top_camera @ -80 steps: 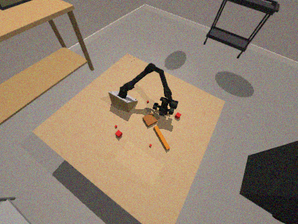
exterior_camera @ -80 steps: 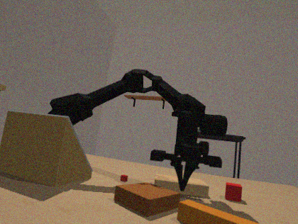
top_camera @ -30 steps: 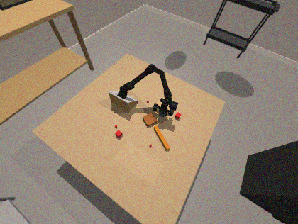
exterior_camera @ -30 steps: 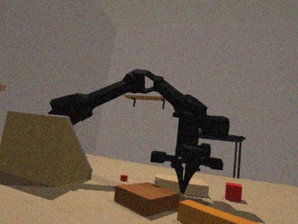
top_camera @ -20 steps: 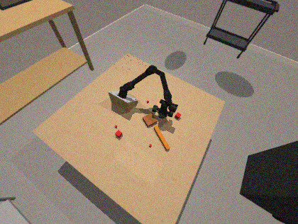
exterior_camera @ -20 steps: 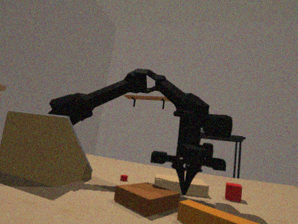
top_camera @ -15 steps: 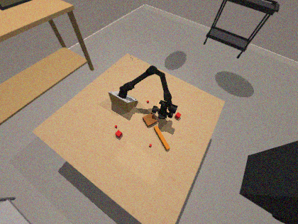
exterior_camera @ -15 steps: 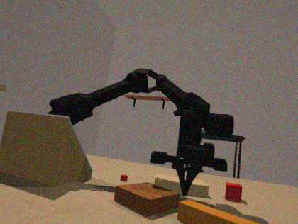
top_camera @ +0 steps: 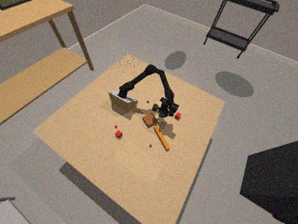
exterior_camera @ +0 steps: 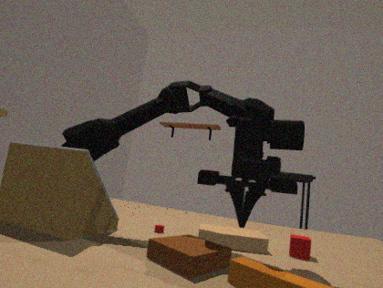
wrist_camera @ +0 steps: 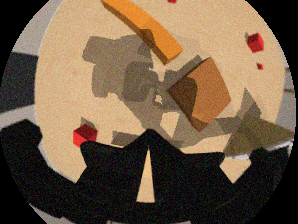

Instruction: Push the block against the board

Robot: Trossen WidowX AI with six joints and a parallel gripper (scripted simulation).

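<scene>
Right now the pale flat slab is 4 cm behind my gripper tip, 10 cm to the left of it and 4 cm below it. Also, from my gripper tip: brown square block 7 cm behind, 9 cm to the right, 4 cm below; orange board 11 cm ahead, 16 cm to the right, 4 cm below.
</scene>
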